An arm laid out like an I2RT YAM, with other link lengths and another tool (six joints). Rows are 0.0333 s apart.
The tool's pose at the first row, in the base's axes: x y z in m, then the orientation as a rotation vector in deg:
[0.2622 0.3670 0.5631 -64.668 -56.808 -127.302]
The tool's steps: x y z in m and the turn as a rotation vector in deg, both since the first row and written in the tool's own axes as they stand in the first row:
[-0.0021 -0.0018 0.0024 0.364 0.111 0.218]
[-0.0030 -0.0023 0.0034 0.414 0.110 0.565]
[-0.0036 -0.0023 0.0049 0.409 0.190 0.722]
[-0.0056 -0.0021 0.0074 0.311 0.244 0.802]
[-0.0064 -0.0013 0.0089 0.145 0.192 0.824]
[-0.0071 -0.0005 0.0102 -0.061 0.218 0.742]
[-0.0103 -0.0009 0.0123 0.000 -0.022 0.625]
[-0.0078 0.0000 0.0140 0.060 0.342 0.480]
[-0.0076 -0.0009 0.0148 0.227 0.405 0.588]
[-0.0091 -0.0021 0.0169 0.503 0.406 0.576]
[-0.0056 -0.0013 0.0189 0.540 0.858 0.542]
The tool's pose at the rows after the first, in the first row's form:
[0.2634 0.3701 0.5616 -64.430 -56.959 -126.903]
[0.2640 0.3713 0.5611 -64.498 -56.741 -126.594]
[0.2651 0.3725 0.5612 -64.443 -56.582 -126.502]
[0.2676 0.3744 0.5606 -64.441 -56.400 -126.531]
[0.2693 0.3751 0.5609 -64.581 -56.238 -126.617]
[0.2709 0.3757 0.5612 -64.618 -56.084 -126.841]
[0.2735 0.3778 0.5592 -64.854 -56.333 -126.803]
[0.2735 0.3783 0.5623 -64.349 -56.358 -127.002]
[0.2732 0.3795 0.5625 -64.227 -56.416 -126.817]
[0.2743 0.3820 0.5616 -64.103 -56.701 -126.624]
[0.2739 0.3827 0.5656 -63.530 -56.580 -126.781]

